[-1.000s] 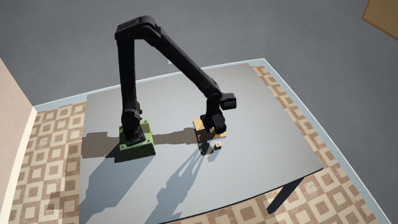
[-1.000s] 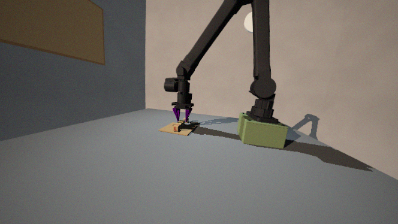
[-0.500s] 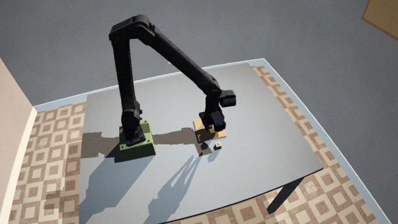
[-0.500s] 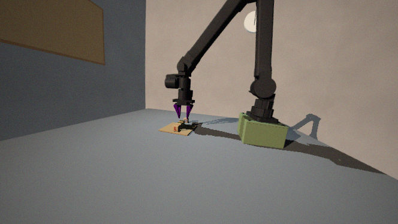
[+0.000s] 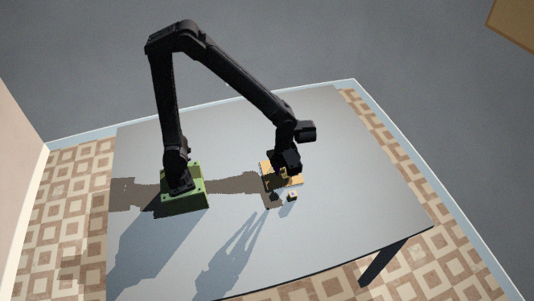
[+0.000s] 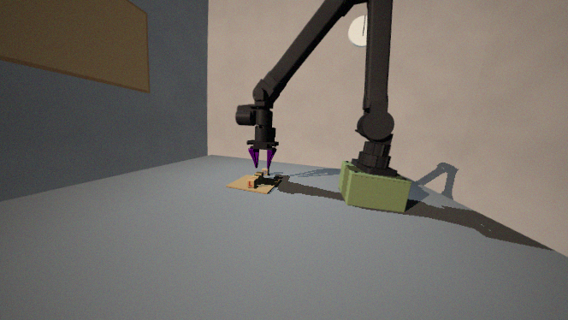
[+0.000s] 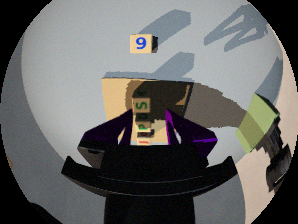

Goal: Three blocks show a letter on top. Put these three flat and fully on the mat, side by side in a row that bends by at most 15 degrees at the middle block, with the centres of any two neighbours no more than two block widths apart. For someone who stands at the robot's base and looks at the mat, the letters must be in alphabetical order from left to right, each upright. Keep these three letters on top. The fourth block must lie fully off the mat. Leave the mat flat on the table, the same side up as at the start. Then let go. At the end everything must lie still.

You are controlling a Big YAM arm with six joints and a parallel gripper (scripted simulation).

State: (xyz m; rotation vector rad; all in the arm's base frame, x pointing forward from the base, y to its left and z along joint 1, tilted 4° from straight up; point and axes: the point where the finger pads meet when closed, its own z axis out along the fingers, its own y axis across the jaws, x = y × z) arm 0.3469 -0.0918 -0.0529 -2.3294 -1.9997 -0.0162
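Now: the block 40 mm to the left of my hand, 40 mm below it and 20 mm ahead of it. Also, from my hand: tan mat 50 mm below, 40 mm to the left, 20 mm ahead.
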